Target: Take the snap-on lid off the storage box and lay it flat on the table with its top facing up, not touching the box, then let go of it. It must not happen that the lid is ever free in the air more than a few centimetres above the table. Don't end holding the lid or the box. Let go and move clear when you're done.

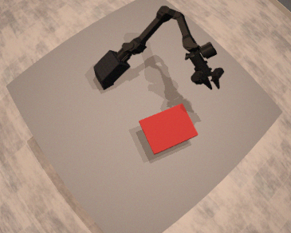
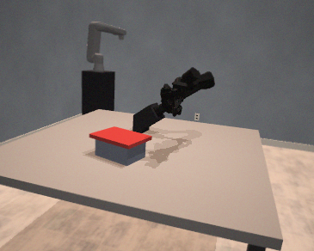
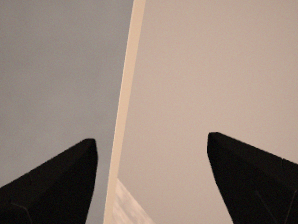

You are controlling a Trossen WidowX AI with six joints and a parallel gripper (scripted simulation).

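The red lid is 26 cm to the right of my hand, 17 cm below it and 3 cm ahead of it. The rest, counted from my hand: storage box: 26 cm to the right, 23 cm below, 3 cm ahead.
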